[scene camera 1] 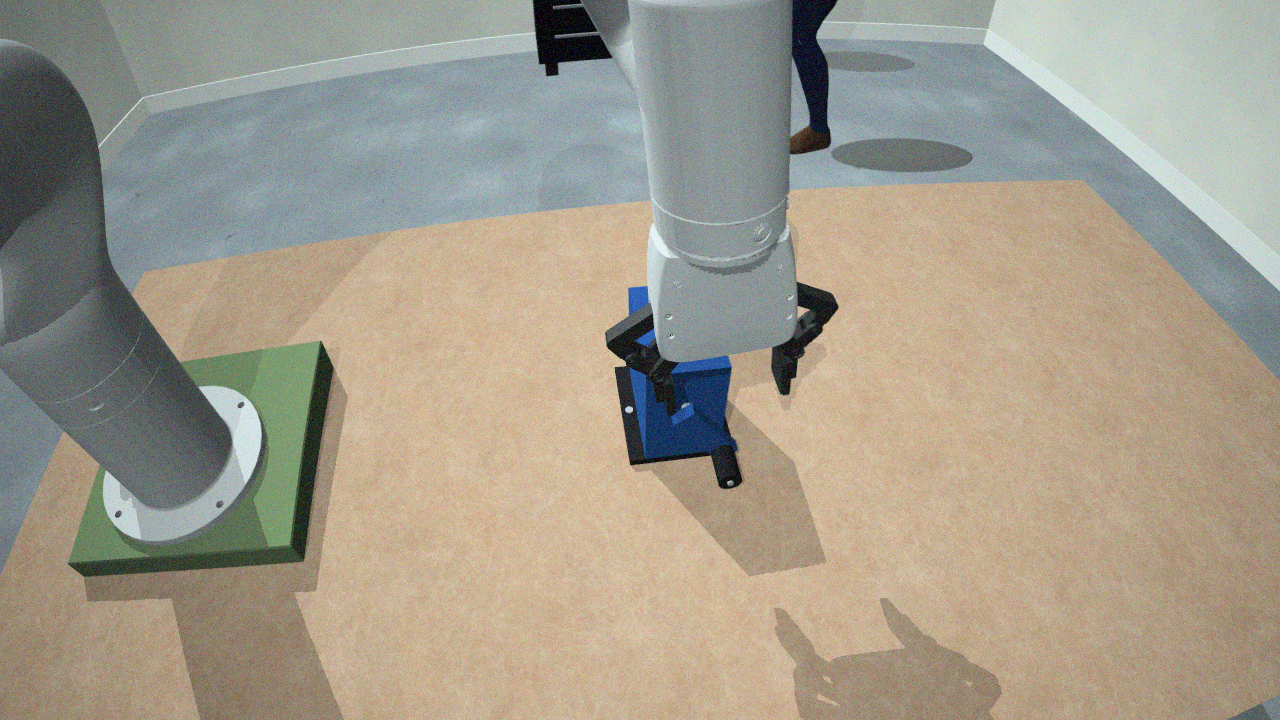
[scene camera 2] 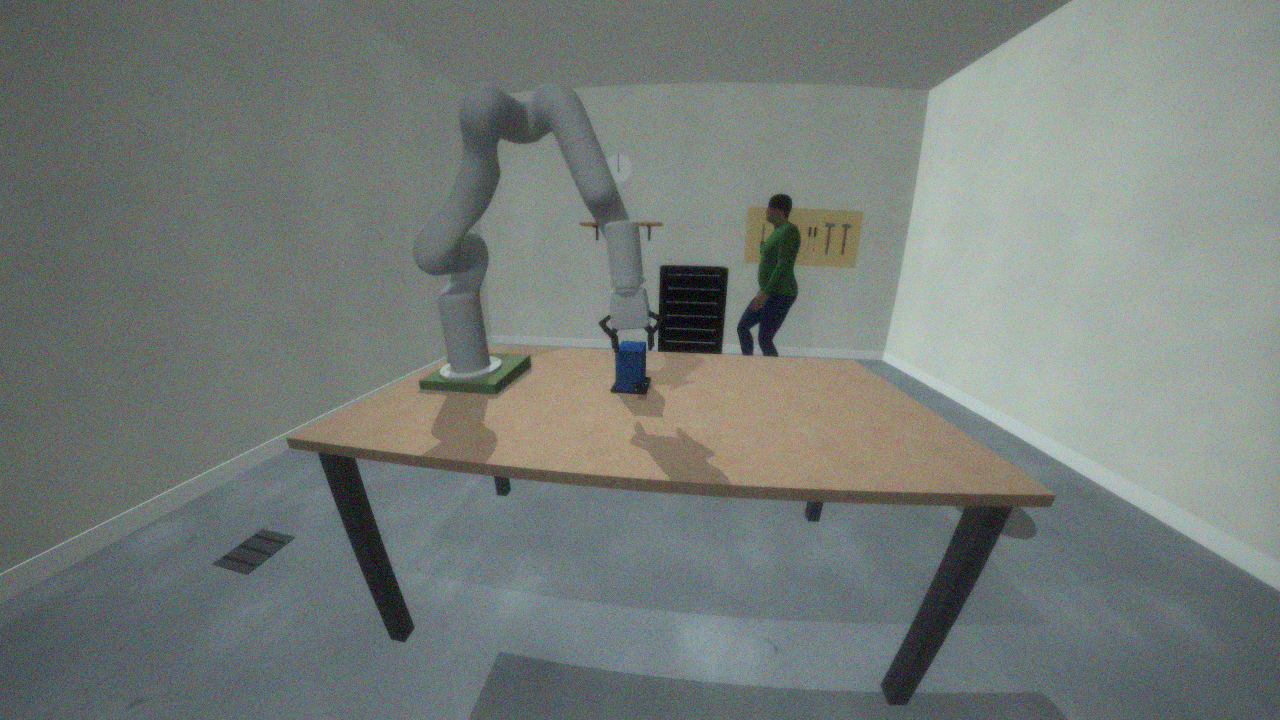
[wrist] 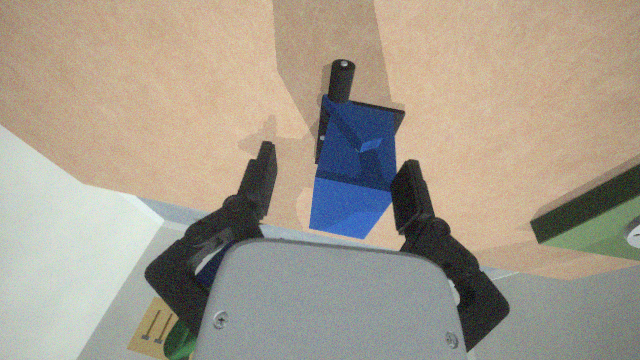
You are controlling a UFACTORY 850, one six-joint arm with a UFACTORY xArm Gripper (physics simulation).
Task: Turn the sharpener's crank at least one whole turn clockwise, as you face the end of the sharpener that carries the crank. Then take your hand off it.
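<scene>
The blue sharpener stands upright on its black base. Its crank is on the end facing scene camera 1. The black crank handle is low, at the lower right of that end in the scene camera 1 view, and sticks outward. My gripper is wide open and empty. It hangs above the sharpener, pointing down, with its fingers apart from the crank handle. The gripper hides part of the sharpener's top in the scene camera 1 view.
The arm's base stands on a green block to the left of the sharpener on the wooden table. A person and a black cabinet are behind the table.
</scene>
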